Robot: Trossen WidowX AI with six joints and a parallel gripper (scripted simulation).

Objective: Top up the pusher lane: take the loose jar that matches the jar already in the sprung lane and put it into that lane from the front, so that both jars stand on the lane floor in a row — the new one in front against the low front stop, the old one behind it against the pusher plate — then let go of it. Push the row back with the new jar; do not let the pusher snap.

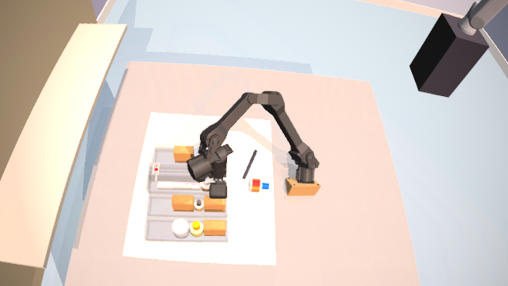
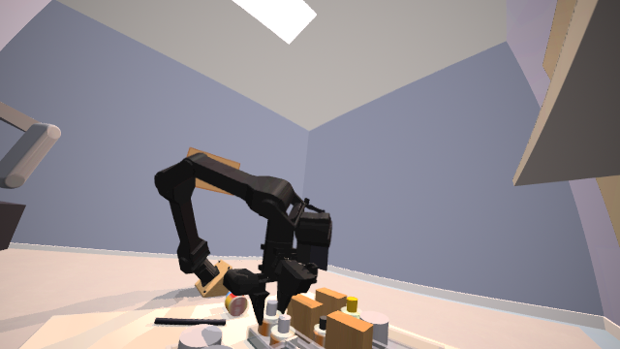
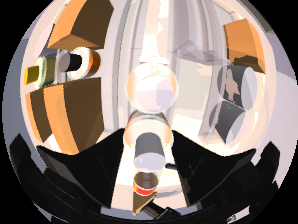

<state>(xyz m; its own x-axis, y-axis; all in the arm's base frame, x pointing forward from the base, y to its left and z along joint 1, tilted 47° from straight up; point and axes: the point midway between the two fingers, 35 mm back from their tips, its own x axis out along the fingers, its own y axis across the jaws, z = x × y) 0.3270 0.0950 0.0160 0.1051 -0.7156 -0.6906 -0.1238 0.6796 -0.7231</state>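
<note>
Right now my gripper tip is 15 cm short of the sprung lane, 1 cm to the left of it and 2 cm above it. Also, from my gripper tip: black rod 12 cm behind, 12 cm to the right, 4 cm below; red dot 23 cm ahead, 1 cm to the right, 3 cm above.
</note>
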